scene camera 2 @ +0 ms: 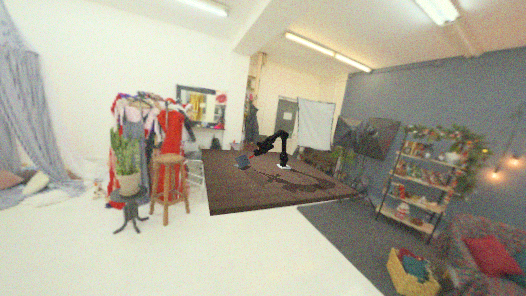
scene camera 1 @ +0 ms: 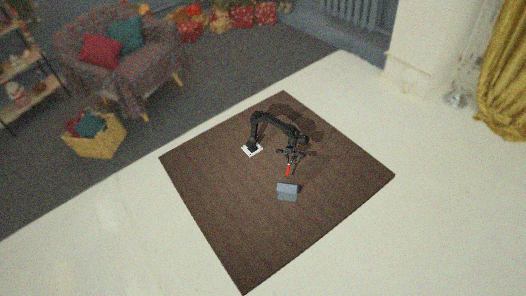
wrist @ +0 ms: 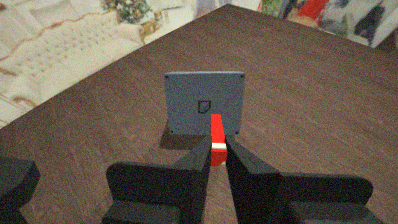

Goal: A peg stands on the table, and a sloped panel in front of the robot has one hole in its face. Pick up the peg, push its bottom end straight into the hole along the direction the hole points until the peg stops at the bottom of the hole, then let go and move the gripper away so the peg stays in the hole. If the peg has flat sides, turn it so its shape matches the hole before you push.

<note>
My gripper (wrist: 217, 140) carries a red peg.
</note>
